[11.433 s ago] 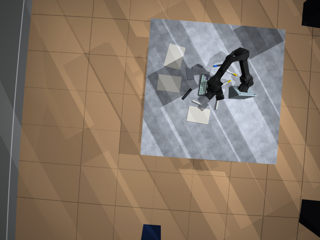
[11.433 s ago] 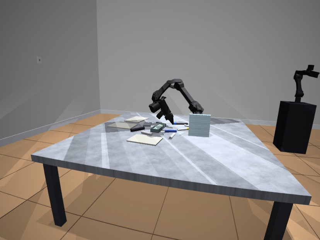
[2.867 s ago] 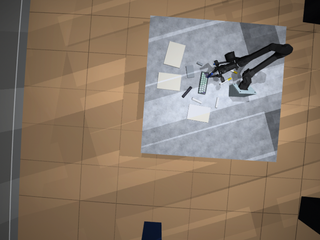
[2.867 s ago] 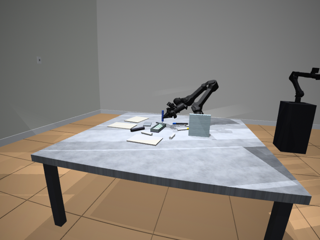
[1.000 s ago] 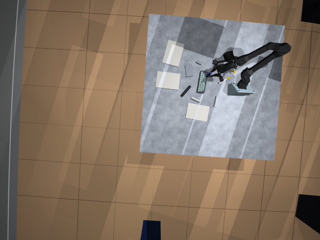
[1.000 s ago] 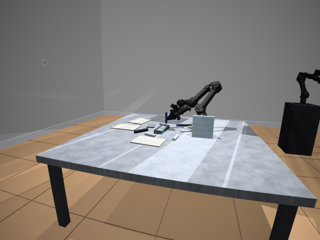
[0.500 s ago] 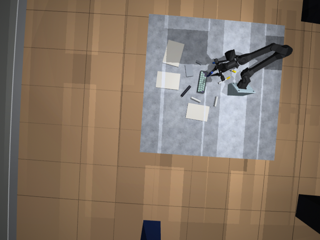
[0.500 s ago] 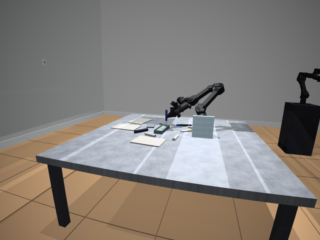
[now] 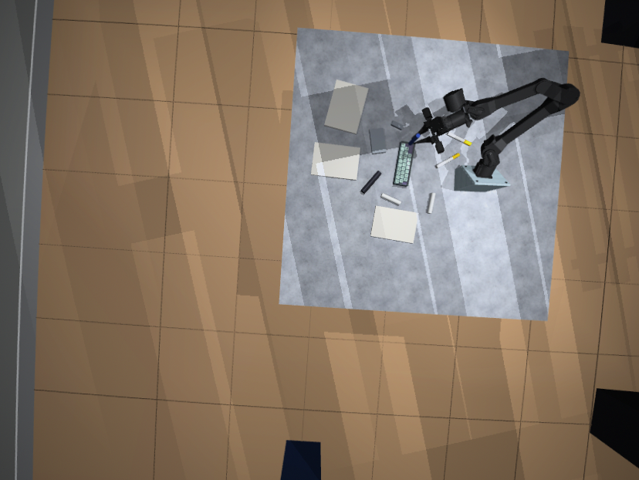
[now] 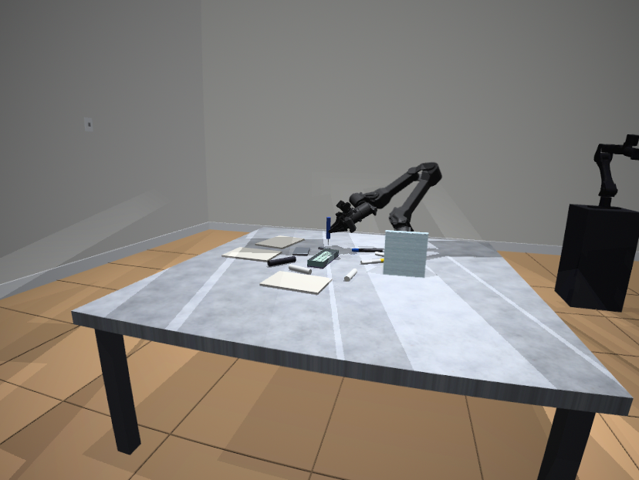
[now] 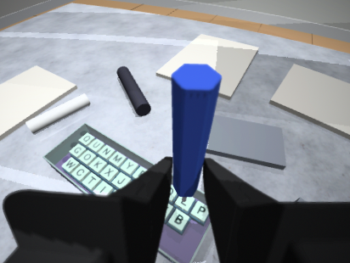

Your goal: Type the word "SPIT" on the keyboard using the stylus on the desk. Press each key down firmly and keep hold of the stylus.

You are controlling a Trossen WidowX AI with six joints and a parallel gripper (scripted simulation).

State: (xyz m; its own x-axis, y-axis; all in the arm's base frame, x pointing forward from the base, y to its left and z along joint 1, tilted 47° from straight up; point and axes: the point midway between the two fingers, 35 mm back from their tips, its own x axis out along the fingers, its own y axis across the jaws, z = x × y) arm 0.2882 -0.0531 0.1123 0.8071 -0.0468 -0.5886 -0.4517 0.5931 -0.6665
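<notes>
Now: gripper tip 13 cm short of the grey slab, 11 cm above it and 2 cm to the left of it. The rest, counted from my gripper tip: blue stylus (2 cm below).
</notes>
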